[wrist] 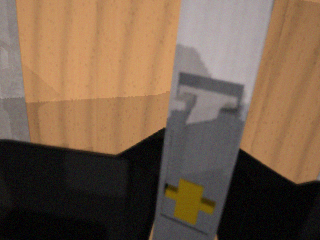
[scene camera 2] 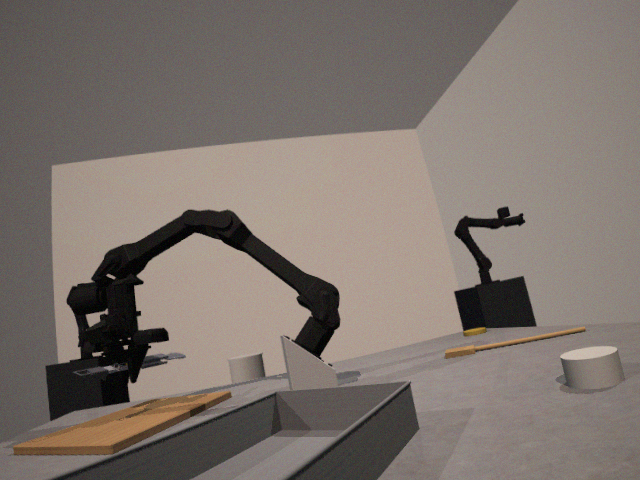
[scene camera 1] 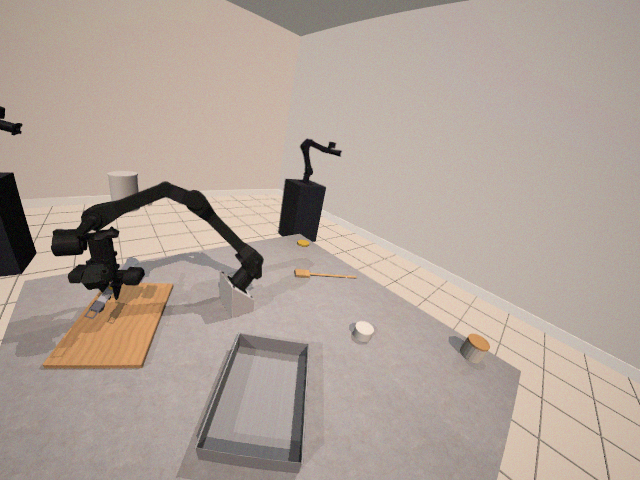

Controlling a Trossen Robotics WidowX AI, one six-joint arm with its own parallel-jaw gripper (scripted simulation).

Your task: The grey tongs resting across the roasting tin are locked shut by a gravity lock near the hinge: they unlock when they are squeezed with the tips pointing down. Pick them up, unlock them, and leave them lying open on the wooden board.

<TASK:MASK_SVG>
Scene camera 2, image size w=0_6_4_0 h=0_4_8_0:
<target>my gripper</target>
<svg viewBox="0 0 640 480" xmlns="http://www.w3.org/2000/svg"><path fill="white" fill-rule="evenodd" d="M111 308L107 310L108 315L100 315L100 322L85 330L88 340L84 344L84 354L103 351L101 355L109 358L113 365L118 363L124 366L124 362L127 362L128 370L119 371L118 374L124 384L129 383L129 378L130 383L133 384L137 382L136 379L140 373L139 370L148 349L151 348L151 346L148 346L148 343L169 341L169 334L165 328L139 331L137 316L141 316L141 311L136 311L136 306Z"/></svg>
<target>wooden spatula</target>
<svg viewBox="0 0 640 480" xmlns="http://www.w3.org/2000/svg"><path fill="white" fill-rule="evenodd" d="M586 329L583 326L477 347L472 345L446 349L445 355L446 359L455 358L462 355L475 354L475 351L586 332Z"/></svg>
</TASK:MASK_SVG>
